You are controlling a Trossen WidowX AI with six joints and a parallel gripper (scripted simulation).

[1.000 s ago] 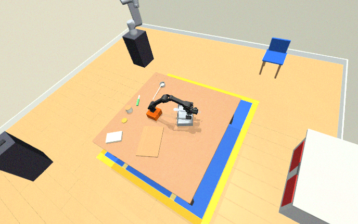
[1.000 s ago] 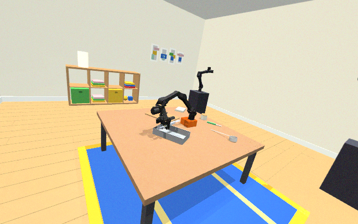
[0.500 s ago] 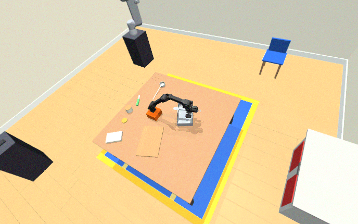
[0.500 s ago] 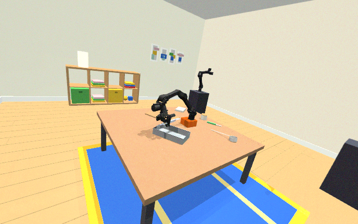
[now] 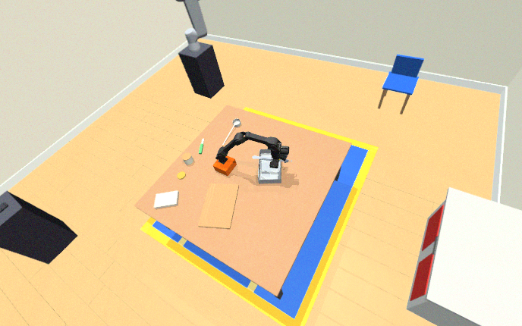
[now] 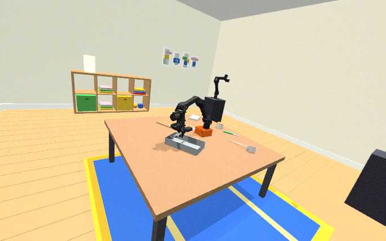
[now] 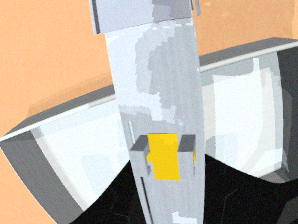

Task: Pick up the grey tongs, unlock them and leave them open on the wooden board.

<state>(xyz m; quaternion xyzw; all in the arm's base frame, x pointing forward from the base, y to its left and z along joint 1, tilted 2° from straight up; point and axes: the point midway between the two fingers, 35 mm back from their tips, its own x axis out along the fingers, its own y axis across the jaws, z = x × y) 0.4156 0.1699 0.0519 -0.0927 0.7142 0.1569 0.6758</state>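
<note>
Now: gripper tip 60 mm past the roasting tin, 10 mm to the left of it and 70 mm above it. Round my gripper tip: green-handled tool 750 mm behind, 90 mm to the right, 90 mm below; yellow lock piece 20 mm ahead, 40 mm above; wooden board 220 mm behind, 490 mm to the right, 90 mm below.
</note>
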